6 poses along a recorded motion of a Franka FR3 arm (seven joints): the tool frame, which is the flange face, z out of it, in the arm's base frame.
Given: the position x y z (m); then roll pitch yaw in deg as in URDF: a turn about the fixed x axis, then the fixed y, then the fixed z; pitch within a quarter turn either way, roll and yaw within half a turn.
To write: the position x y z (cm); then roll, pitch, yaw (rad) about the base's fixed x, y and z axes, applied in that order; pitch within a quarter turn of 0, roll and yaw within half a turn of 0. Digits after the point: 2 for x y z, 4 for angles.
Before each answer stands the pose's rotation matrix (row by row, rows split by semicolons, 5 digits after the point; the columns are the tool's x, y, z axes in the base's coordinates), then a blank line. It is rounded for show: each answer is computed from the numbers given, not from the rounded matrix.
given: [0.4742 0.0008 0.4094 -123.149 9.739 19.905]
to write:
0.92671 0.05300 -0.37203; 0.33556 -0.56237 0.75574; -0.16916 -0.82519 -0.53894

[47.42 0.08 40.94 -2.1494 0.1700 0.3474]
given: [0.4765 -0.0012 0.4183 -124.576 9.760 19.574]
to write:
0.92857 0.05861 -0.36649; 0.33018 -0.58147 0.74356; -0.16952 -0.81146 -0.55929

[47.65 -0.12 41.83 -2.1743 0.1703 0.3416]
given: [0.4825 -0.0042 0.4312 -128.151 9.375 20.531]
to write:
0.92397 0.09669 -0.37003; 0.34603 -0.62343 0.70115; -0.16290 -0.77588 -0.60949

[48.25 -0.42 43.12 -2.2367 0.1636 0.3583]
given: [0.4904 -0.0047 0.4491 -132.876 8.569 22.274]
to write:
0.91505 0.15686 -0.37159; 0.37481 -0.67103 0.63972; -0.14900 -0.72465 -0.67282

[49.04 -0.47 44.91 -2.3191 0.1496 0.3888]
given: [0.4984 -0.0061 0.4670 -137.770 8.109 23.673]
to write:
0.90669 0.21048 -0.36552; 0.39750 -0.71621 0.57362; -0.14106 -0.66539 -0.73305

[49.84 -0.61 46.70 -2.4045 0.1415 0.4132]
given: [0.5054 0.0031 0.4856 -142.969 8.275 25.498]
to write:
0.89320 0.26542 -0.36296; 0.42600 -0.75787 0.49413; -0.14392 -0.59598 -0.79000

[50.54 0.31 48.56 -2.4953 0.1444 0.4450]
